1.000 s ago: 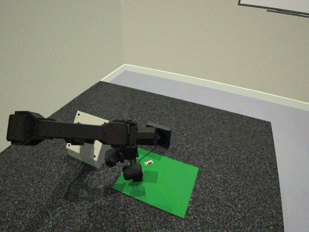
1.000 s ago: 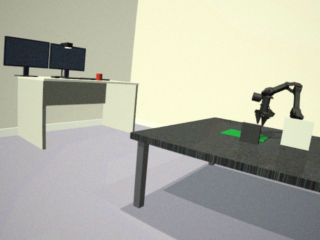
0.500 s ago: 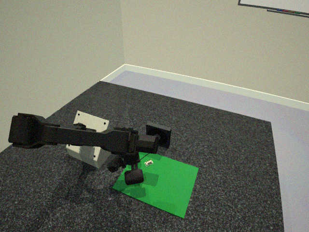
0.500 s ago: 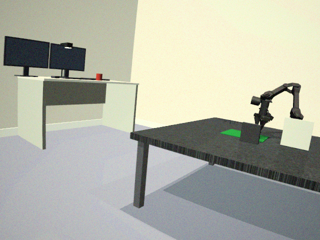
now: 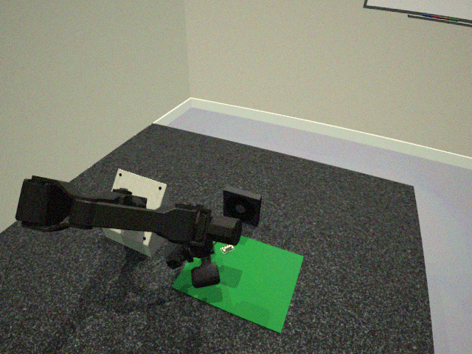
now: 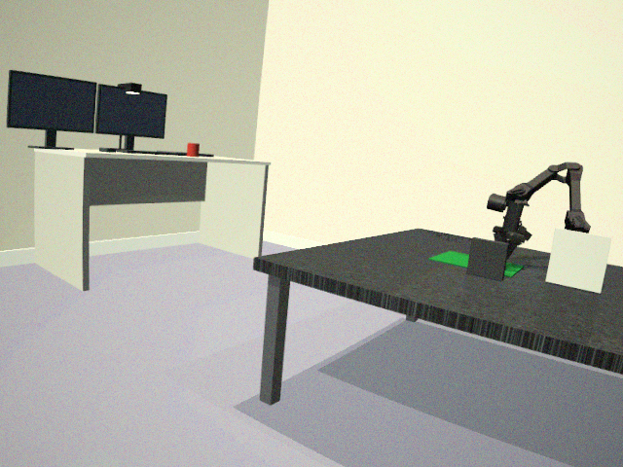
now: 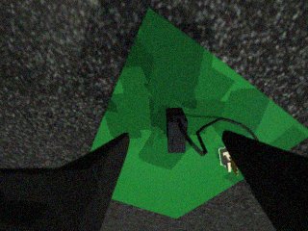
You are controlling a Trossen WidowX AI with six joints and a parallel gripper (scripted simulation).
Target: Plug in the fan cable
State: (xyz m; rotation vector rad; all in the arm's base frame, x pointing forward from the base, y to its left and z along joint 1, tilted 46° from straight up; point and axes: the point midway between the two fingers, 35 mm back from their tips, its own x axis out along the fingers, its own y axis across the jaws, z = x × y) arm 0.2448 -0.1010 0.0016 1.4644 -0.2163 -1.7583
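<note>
The dark plug is 2 cm below my gripper tip. Also, from my gripper tip: green board: 8 cm ahead, 4 cm to the left, 5 cm below; then black fan: 2 cm ahead, 23 cm to the left, 2 cm above.
</note>
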